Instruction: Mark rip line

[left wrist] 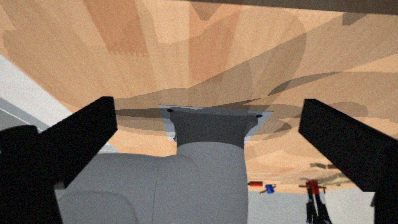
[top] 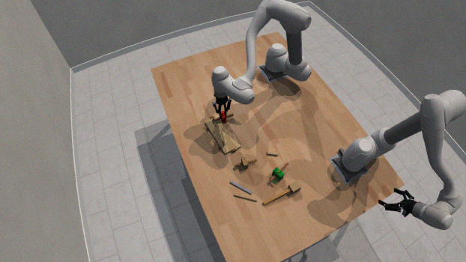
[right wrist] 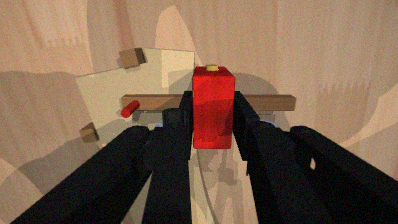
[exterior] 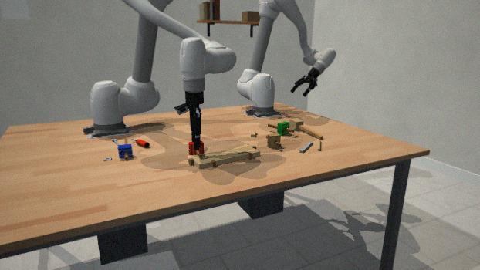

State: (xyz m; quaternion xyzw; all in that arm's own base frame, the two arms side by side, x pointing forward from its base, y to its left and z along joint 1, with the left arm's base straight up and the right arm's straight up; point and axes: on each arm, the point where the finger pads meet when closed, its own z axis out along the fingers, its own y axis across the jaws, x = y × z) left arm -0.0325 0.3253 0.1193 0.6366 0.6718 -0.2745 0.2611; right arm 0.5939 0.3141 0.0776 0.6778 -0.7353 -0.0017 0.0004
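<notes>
The pale board lies 70 mm ahead of my right hand, 110 mm to the left of it and 70 mm below it. From my right hand the other things lie so: red pencil gauge: 10 mm ahead, 20 mm to the right, 40 mm below; then red-handled screwdriver: 300 mm behind, 180 mm to the right, 60 mm below; then blue gauge: 150 mm behind, 270 mm to the right, 60 mm below.
</notes>
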